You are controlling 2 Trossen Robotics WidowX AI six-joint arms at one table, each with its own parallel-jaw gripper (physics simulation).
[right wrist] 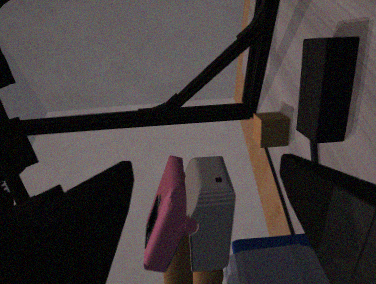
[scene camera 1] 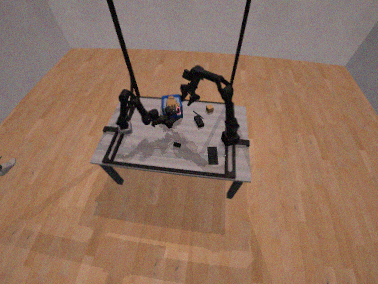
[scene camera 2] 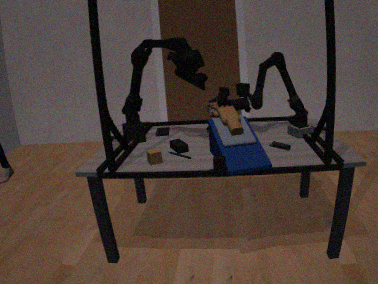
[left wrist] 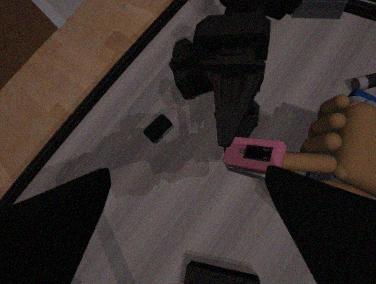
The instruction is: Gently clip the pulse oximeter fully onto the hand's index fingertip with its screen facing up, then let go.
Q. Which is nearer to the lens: the pulse oximeter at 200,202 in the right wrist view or the tan cube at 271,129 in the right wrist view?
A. The pulse oximeter.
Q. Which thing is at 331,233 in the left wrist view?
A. The left gripper.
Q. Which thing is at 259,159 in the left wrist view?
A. A pulse oximeter.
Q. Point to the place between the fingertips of the right gripper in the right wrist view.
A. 206,167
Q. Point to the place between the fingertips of the left gripper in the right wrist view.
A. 21,133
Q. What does the tan cube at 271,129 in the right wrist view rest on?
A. The table.
